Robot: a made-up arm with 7 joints. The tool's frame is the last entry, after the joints.
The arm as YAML. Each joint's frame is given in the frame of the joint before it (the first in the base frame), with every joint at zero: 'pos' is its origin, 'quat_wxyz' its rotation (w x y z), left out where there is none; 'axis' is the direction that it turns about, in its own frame. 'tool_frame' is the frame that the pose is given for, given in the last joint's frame.
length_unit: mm
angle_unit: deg
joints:
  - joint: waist
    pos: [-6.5, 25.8, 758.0]
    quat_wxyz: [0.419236, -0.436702, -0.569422, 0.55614]
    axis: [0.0, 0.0, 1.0]
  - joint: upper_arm
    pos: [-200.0, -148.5, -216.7]
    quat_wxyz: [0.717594, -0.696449, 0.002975, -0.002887]
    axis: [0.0, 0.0, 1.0]
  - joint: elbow
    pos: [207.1, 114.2, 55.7]
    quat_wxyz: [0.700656, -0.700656, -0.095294, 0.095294]
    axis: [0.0, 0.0, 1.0]
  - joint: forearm
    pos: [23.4, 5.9, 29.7]
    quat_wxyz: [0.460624, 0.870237, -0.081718, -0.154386]
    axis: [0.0, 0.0, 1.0]
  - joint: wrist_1
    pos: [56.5, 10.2, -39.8]
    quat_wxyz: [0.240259, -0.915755, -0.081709, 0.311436]
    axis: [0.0, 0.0, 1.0]
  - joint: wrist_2
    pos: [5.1, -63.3, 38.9]
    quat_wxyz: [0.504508, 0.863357, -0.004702, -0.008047]
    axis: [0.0, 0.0, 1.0]
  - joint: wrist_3
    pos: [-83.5, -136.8, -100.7]
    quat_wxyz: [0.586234, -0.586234, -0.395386, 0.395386]
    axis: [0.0, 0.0, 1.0]
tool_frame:
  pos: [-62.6, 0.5, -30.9]
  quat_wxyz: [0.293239, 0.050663, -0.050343, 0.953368]
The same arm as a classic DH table. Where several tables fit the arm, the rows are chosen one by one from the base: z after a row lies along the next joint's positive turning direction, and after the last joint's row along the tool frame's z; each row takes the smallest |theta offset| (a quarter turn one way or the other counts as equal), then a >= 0, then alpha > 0; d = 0 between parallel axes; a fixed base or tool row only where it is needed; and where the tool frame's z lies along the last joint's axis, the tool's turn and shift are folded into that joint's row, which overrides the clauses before.
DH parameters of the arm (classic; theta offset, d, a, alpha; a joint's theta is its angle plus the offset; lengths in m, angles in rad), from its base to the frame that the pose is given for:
base (fixed): -1.3002 0.758 -0.0266 1.6007
waist: 0 -0.2128 0.1988 1.5409
upper_arm: 0.2706 -0.0945 -0.2301 1.5708
elbow: -0.417 0.0752 -0.019 -2.127
forearm: 0.7729 -0.0975 -0.039 2.3331
wrist_1: 0.8033 0.0162 -0.0065 -2.0838
wrist_2: 1.1762 -0.0282 0.1581 1.5708
wrist_3: 0.4902 0.2031 0.055 -0.143
tool (fixed): -1.087 -0.2099 0 0

